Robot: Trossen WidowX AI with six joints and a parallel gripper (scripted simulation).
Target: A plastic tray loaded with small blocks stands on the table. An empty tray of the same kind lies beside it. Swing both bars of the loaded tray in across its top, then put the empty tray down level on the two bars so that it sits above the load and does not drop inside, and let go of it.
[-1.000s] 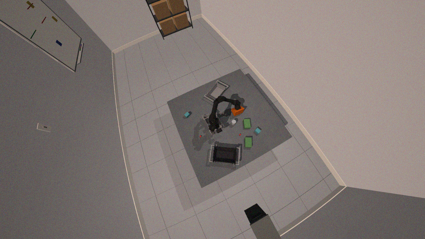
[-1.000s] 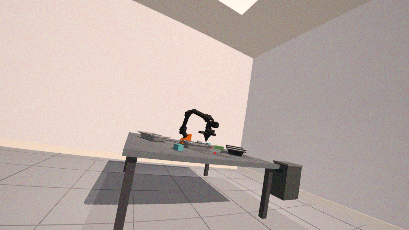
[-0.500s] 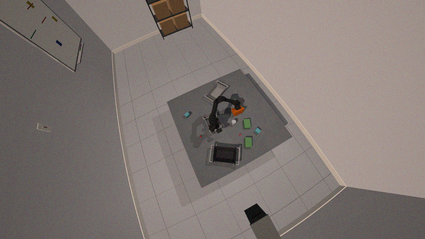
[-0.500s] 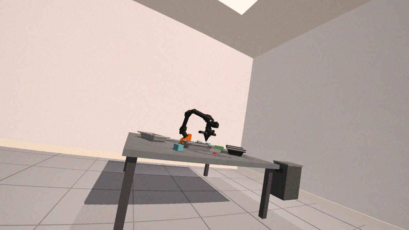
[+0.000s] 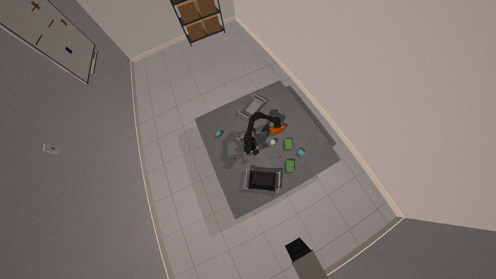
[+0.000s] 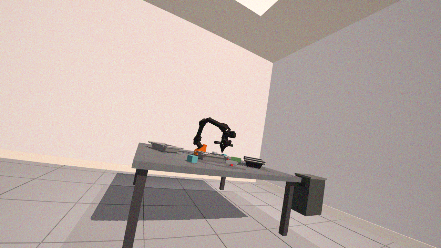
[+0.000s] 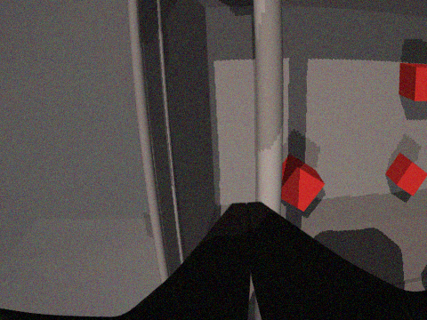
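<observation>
The grey tray lies 500 mm to the right of my gripper tip, 260 mm behind it and 40 mm below it.
</observation>
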